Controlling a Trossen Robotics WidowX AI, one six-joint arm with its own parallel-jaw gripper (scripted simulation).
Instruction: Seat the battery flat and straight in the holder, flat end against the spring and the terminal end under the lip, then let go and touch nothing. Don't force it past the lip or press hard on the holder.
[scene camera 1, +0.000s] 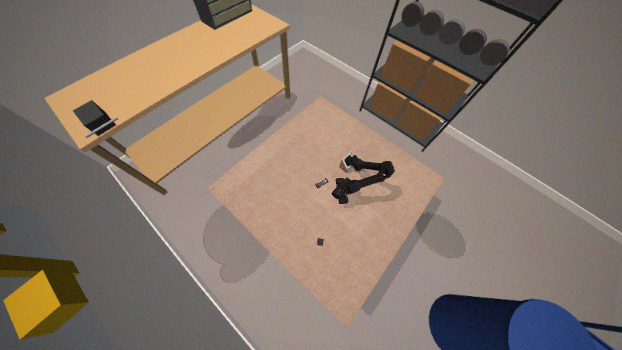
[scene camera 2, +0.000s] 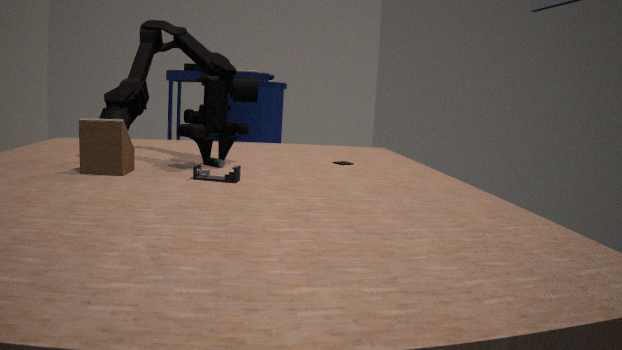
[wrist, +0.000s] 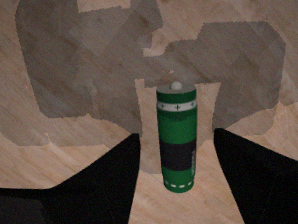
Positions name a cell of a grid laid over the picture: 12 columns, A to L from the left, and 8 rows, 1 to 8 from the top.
In view: the gripper (scene camera 2: E4) and a battery (wrist: H4).
The gripper shows as well in the wrist view (wrist: H5).
